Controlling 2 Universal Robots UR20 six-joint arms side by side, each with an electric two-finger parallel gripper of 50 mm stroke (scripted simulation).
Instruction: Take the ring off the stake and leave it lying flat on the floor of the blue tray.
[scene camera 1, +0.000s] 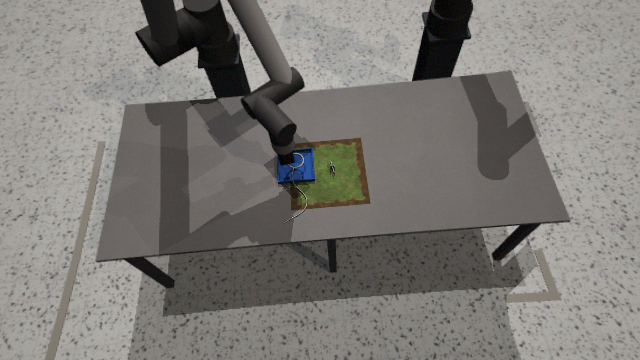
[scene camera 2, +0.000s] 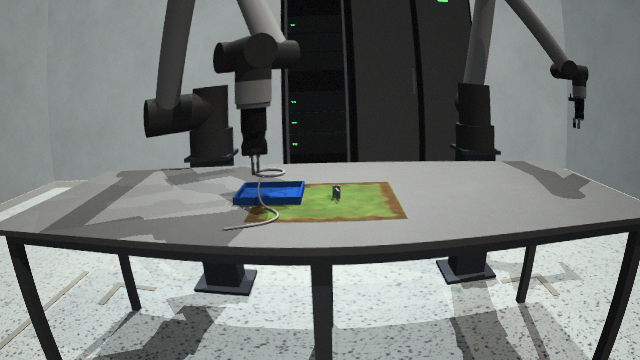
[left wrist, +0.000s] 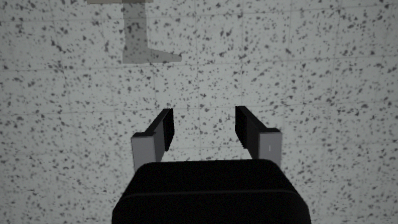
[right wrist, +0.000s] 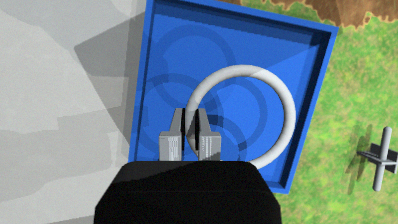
Labels:
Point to a blue tray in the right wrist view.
178, 52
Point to my right gripper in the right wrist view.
At 190, 120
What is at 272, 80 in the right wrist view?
A pale ring.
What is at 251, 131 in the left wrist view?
My left gripper.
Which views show the blue tray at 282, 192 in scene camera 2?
Scene camera 1, scene camera 2 and the right wrist view only.

